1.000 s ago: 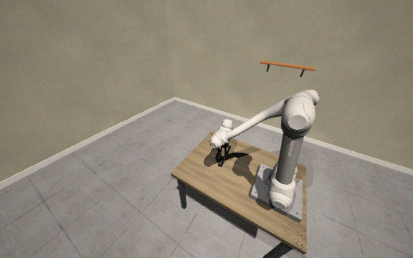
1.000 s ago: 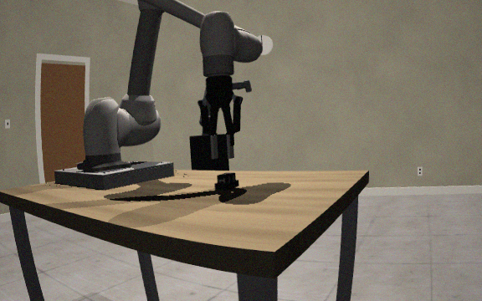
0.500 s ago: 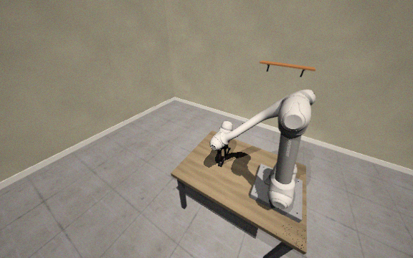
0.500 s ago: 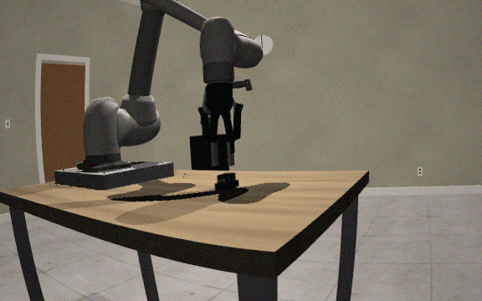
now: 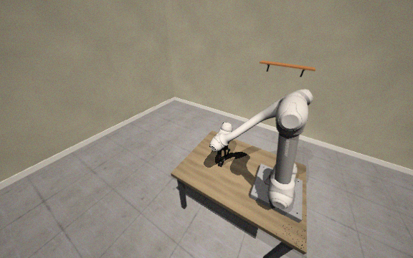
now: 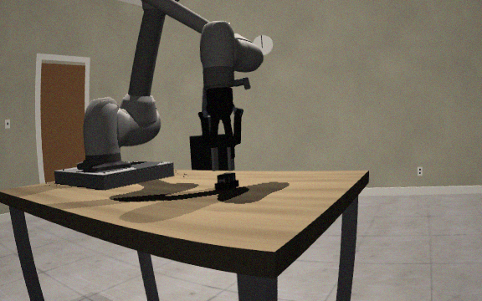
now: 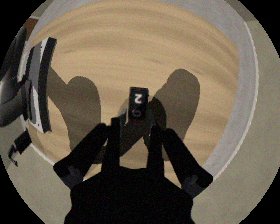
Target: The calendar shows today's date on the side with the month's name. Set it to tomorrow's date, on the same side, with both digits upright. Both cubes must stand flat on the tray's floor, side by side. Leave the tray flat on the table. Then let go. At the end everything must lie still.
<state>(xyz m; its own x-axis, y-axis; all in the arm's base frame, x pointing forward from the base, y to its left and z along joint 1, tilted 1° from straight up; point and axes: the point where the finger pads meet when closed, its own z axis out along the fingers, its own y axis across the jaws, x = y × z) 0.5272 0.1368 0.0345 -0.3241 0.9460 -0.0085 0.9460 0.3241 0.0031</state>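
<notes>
My hand is 6 cm above the dark cube. Round my hand: dark calendar tray: 7 cm below, 2 cm to the left, 1 cm behind.
</notes>
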